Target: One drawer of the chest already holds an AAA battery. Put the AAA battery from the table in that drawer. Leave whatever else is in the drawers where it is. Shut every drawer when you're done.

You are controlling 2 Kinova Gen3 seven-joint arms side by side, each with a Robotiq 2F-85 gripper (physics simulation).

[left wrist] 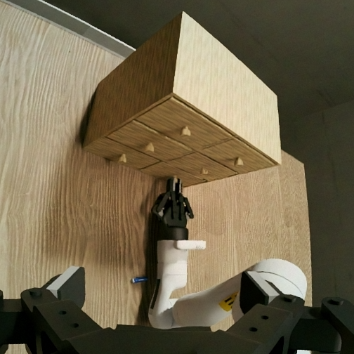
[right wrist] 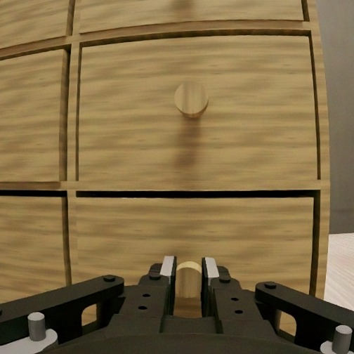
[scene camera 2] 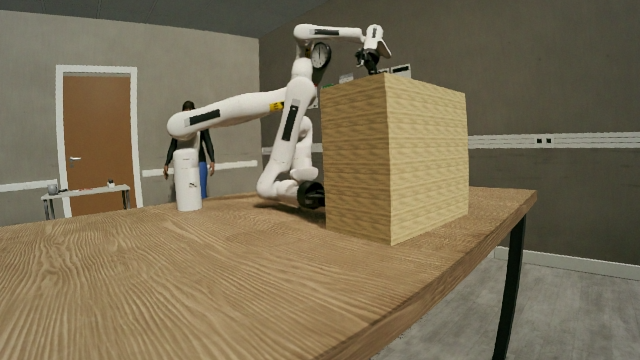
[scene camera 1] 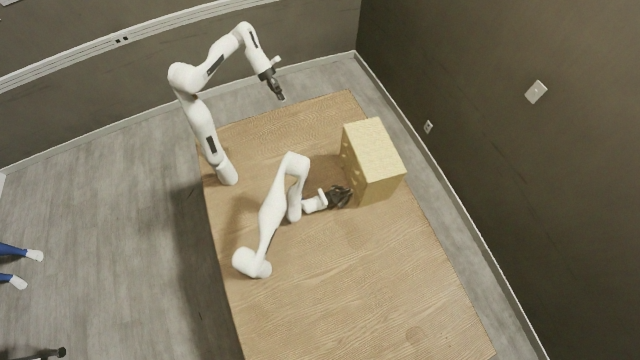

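The AAA battery (left wrist: 140,280), blue with a pale end, lies on the table beside the right arm in the left wrist view. The wooden chest (scene camera 1: 377,150) (scene camera 2: 425,160) (left wrist: 225,90) stands on the table; its drawers look shut in the left wrist view, so their contents are hidden. My right gripper (scene camera 1: 351,196) (left wrist: 174,177) (right wrist: 188,272) is shut on the round knob (right wrist: 189,282) of a bottom-row drawer (right wrist: 125,235), at the right in the right wrist view. That drawer sits in the chest front. My left gripper (scene camera 1: 282,99) (scene camera 2: 368,71) is open and empty, high above the table, away from the chest.
The wooden table (scene camera 1: 370,280) (scene camera 2: 175,285) carries both arms and the chest. The right forearm (scene camera 1: 312,204) (left wrist: 171,262) reaches low over the table to the chest front, close to the battery. Walls (scene camera 1: 480,150) stand beyond the table. A side table (scene camera 2: 90,191) stands in the background.
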